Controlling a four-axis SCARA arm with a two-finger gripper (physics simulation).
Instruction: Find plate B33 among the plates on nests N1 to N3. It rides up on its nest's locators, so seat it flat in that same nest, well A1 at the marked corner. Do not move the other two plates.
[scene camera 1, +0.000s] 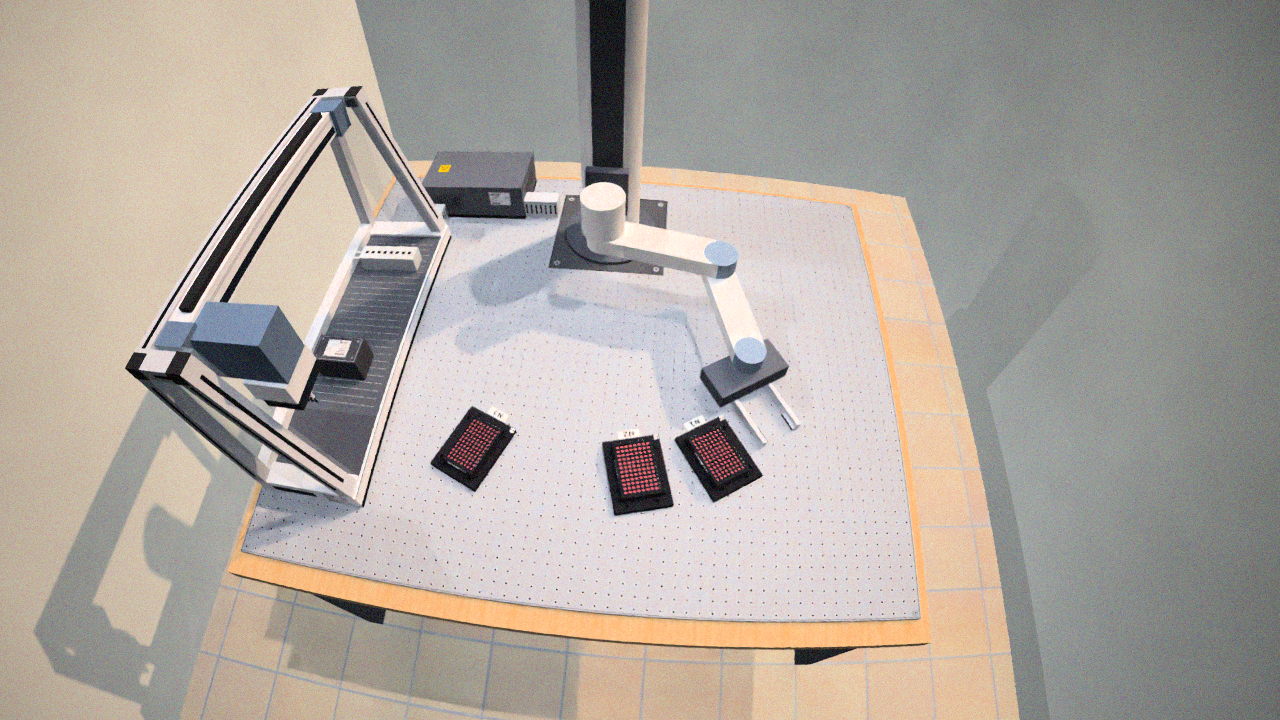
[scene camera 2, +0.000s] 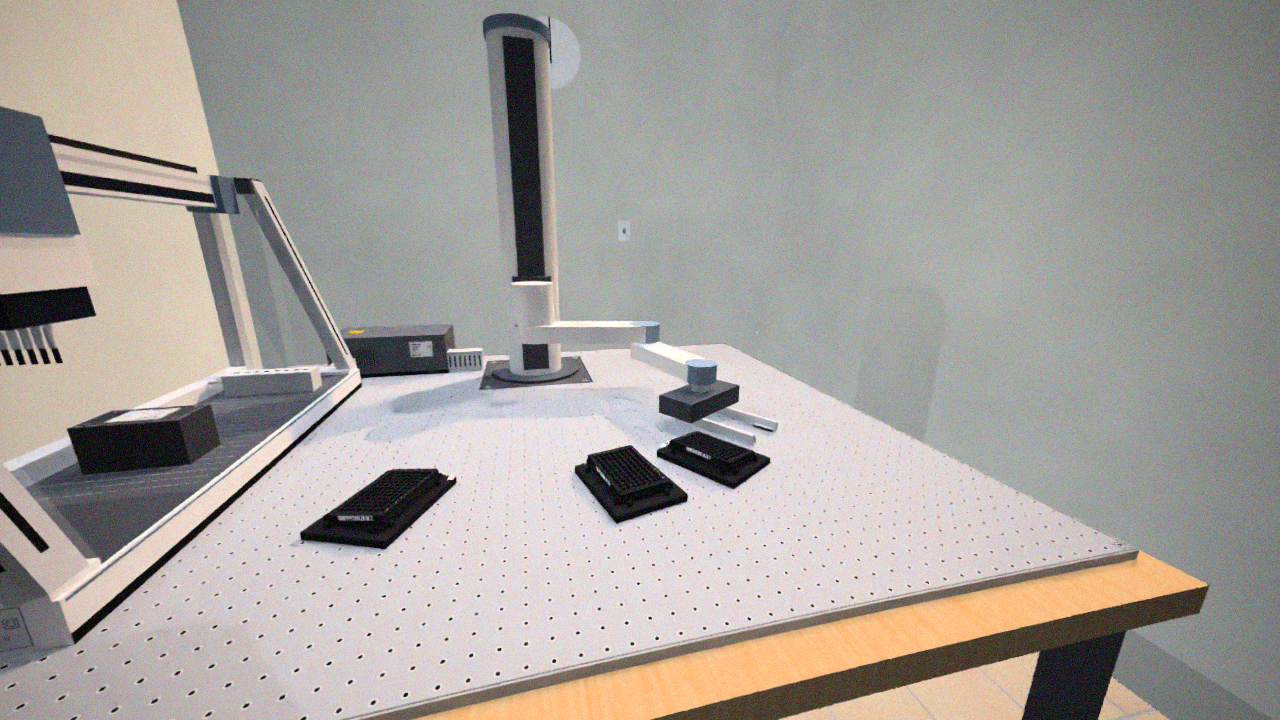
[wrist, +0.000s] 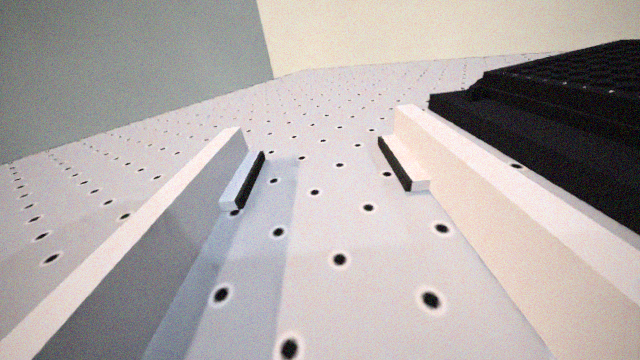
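My gripper (scene camera 1: 777, 433) (scene camera 2: 762, 432) (wrist: 318, 134) is shut as far as it goes, with a gap and nothing between its fingers. It hangs above the table, just right of the right-hand nest in scene camera 1. Three black plates with red wells sit on black nests: a right plate (scene camera 1: 719, 453) (scene camera 2: 711, 447) (wrist: 590, 75) on its nest (scene camera 1: 718, 494) (scene camera 2: 733, 481) (wrist: 550, 145), a middle plate (scene camera 1: 637, 466) (scene camera 2: 631, 471) on nest N2 (scene camera 1: 642, 507) (scene camera 2: 626, 514), and a left plate (scene camera 1: 474, 445) (scene camera 2: 389, 495). Plate labels are too small to read; I cannot tell which plate rides up.
A gantry frame (scene camera 1: 371, 447) (scene camera 2: 205, 505) stands on the left with a dark block (scene camera 1: 344, 358) (scene camera 2: 143, 438) on its deck. A dark grey box (scene camera 1: 478, 183) (scene camera 2: 398, 349) is at the back, beside the arm's column (scene camera 1: 631, 107) (scene camera 2: 523, 161). The perforated table top (scene camera 1: 537, 555) (scene camera 2: 805, 555) (wrist: 340, 230) lies under the nests.
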